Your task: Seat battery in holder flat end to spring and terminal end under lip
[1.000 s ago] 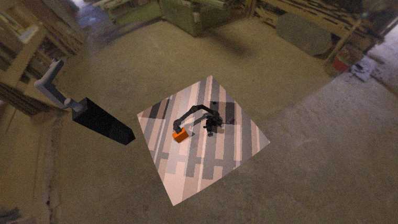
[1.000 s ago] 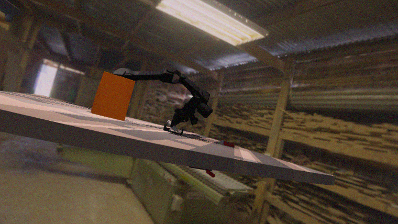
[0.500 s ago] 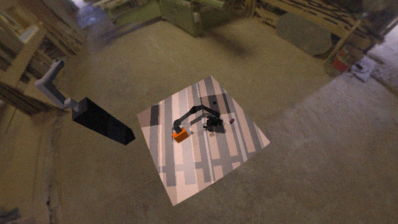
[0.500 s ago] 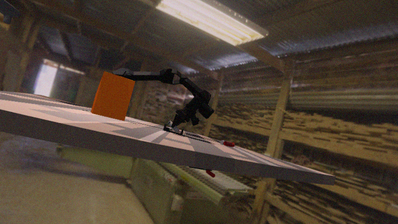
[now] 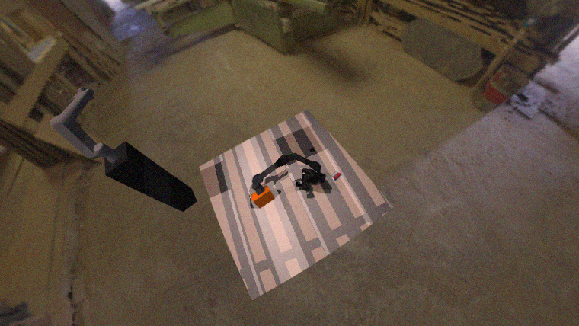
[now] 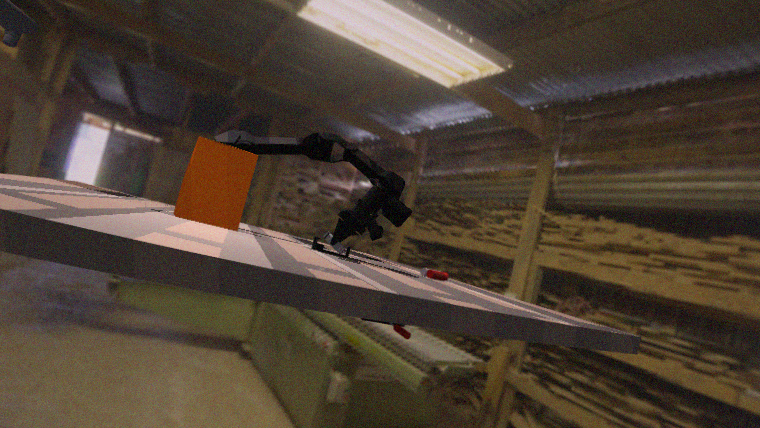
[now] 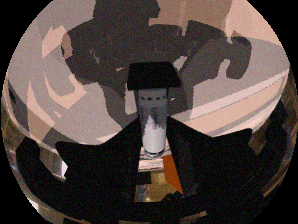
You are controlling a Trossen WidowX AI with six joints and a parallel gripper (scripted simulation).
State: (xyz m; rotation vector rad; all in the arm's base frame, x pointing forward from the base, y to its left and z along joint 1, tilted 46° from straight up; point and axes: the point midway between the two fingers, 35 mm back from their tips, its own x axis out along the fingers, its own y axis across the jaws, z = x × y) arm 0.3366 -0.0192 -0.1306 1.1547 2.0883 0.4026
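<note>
Right now the battery is 10 mm above my gripper tip. Also, from my gripper tip: black piece (290 mm ahead, 210 mm to the left, 20 mm below).
</note>
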